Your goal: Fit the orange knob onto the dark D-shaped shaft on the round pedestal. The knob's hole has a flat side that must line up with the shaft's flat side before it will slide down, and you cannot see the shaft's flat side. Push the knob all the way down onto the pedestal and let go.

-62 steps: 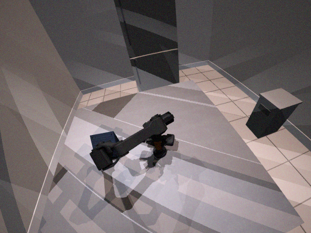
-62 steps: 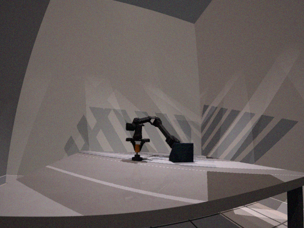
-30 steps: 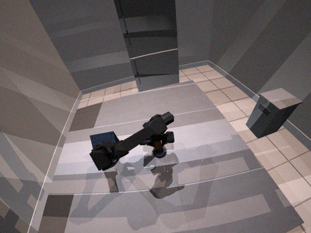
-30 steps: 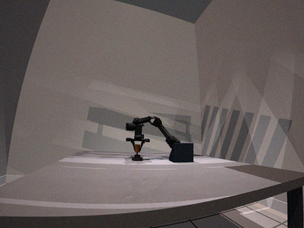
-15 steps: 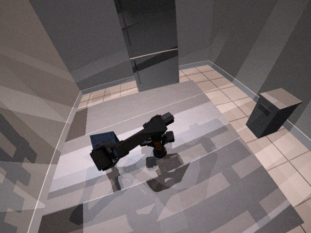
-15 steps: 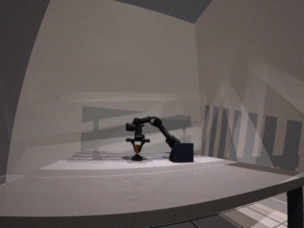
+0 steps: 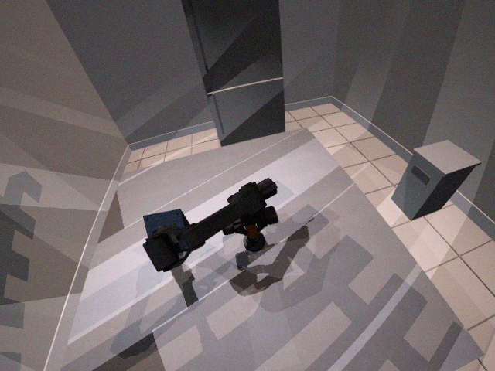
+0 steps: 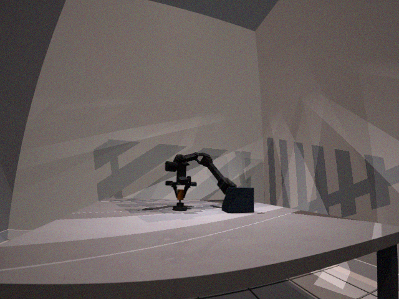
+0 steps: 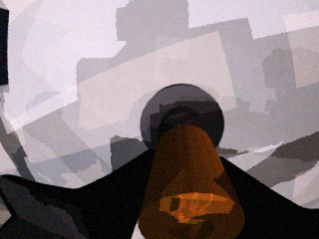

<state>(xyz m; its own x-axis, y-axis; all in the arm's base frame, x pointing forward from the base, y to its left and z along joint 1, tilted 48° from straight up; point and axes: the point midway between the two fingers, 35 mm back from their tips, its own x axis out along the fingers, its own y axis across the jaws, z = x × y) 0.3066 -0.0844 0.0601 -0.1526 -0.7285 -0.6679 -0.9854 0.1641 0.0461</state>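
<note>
Right now the orange knob is 2 cm above my gripper tip. The rest, counted from my gripper tip: round pedestal: 4 cm below.
</note>
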